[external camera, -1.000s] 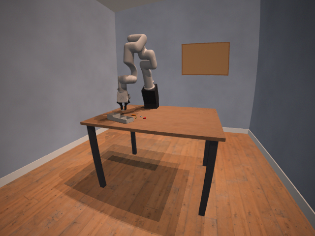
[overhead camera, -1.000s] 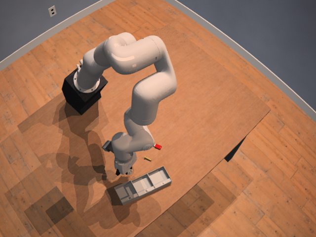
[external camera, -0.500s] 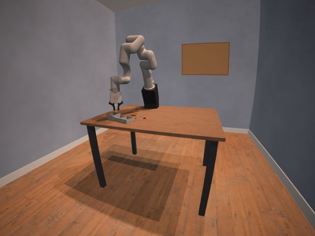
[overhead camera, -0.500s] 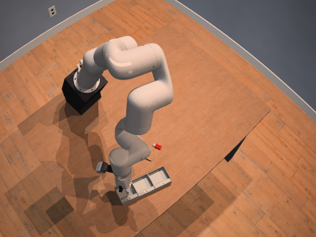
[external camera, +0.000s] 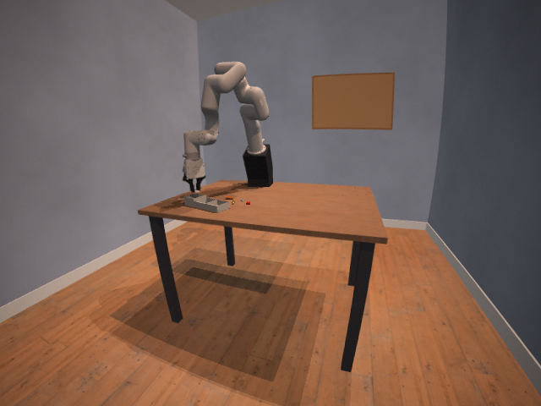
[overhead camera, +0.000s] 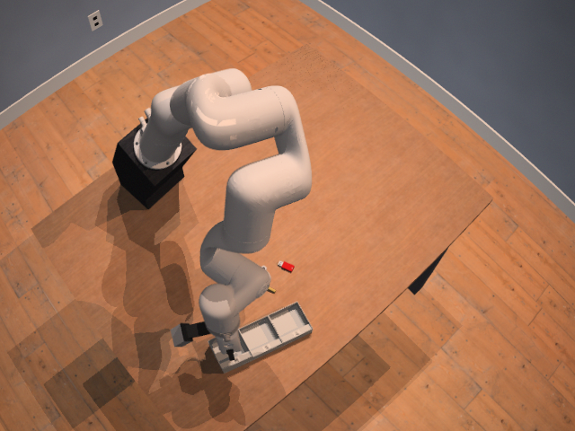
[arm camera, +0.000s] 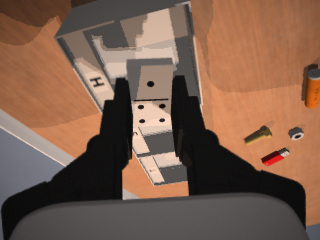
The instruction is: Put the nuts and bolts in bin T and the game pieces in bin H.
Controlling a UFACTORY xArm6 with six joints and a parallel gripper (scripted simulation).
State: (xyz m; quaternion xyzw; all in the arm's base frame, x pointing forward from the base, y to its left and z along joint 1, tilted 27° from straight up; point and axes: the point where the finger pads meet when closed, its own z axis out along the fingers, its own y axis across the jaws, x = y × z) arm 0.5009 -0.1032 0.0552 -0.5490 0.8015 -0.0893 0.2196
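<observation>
Now: hand 20 mm above the white domino. Also, from my hand: orange cylinder: 150 mm behind, 110 mm to the left, 80 mm below; then grey bin tray: 20 mm ahead, 80 mm to the left, 70 mm below; then brass bolt: 90 mm behind, 180 mm to the left, 80 mm below.
</observation>
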